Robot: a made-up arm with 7 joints. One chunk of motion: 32 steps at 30 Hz.
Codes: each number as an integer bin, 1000 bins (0 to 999) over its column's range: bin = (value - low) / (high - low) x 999, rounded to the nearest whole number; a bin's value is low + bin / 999 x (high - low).
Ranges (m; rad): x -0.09..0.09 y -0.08..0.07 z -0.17..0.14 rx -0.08..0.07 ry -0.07..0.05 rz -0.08..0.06
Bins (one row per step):
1: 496 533 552 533 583 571
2: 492 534 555 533 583 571
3: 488 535 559 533 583 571
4: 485 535 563 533 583 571
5: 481 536 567 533 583 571
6: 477 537 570 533 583 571
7: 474 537 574 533 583 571
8: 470 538 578 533 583 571
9: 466 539 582 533 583 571
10: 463 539 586 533 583 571
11: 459 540 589 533 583 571
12: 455 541 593 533 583 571
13: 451 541 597 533 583 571
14: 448 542 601 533 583 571
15: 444 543 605 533 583 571
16: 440 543 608 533 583 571
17: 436 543 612 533 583 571
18: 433 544 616 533 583 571
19: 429 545 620 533 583 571
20: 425 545 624 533 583 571
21: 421 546 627 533 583 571
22: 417 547 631 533 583 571
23: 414 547 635 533 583 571
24: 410 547 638 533 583 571
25: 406 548 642 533 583 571
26: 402 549 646 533 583 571
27: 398 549 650 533 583 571
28: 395 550 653 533 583 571
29: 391 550 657 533 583 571
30: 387 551 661 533 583 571
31: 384 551 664 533 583 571
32: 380 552 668 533 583 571
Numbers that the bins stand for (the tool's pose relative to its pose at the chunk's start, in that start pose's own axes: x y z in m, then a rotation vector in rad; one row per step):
1: -0.0006 0.0000 0.0013 0.0000 0.0000 0.0000
2: -0.0014 0.0002 0.0022 0.0000 0.0000 0.0000
3: -0.0021 0.0003 0.0035 0.0000 0.0000 0.0000
4: -0.0026 0.0003 0.0047 0.0000 0.0000 0.0000
5: -0.0033 0.0005 0.0059 0.0000 0.0000 0.0000
6: -0.0041 0.0006 0.0069 0.0000 0.0000 0.0000
7: -0.0046 0.0006 0.0081 0.0000 0.0000 0.0000
8: -0.0053 0.0008 0.0094 0.0000 0.0000 0.0000
9: -0.0060 0.0009 0.0106 0.0000 0.0000 0.0000
10: -0.0066 0.0009 0.0118 0.0000 0.0000 0.0000
11: -0.0073 0.0011 0.0128 0.0000 0.0000 0.0000
12: -0.0080 0.0012 0.0140 0.0000 0.0000 0.0000
13: -0.0087 0.0012 0.0153 0.0000 0.0000 0.0000
14: -0.0093 0.0014 0.0165 0.0000 0.0000 0.0000
15: -0.0100 0.0015 0.0177 0.0000 0.0000 0.0000
16: -0.0107 0.0015 0.0187 0.0000 0.0000 0.0000
17: -0.0114 0.0015 0.0199 0.0000 0.0000 0.0000
18: -0.0120 0.0017 0.0212 0.0000 0.0000 0.0000
19: -0.0127 0.0018 0.0224 0.0000 0.0000 0.0000
20: -0.0134 0.0018 0.0236 0.0000 0.0000 0.0000
21: -0.0141 0.0020 0.0246 0.0000 0.0000 0.0000
22: -0.0149 0.0021 0.0258 0.0000 0.0000 0.0000
23: -0.0154 0.0021 0.0270 0.0000 0.0000 0.0000
24: -0.0161 0.0021 0.0280 0.0000 0.0000 0.0000
25: -0.0168 0.0023 0.0292 0.0000 0.0000 0.0000
26: -0.0176 0.0024 0.0305 0.0000 0.0000 0.0000
27: -0.0183 0.0024 0.0317 0.0000 0.0000 0.0000
28: -0.0188 0.0026 0.0326 0.0000 0.0000 0.0000
29: -0.0195 0.0026 0.0339 0.0000 0.0000 0.0000
30: -0.0203 0.0027 0.0351 0.0000 0.0000 0.0000
31: -0.0208 0.0027 0.0360 0.0000 0.0000 0.0000
32: -0.0215 0.0029 0.0373 0.0000 0.0000 0.0000

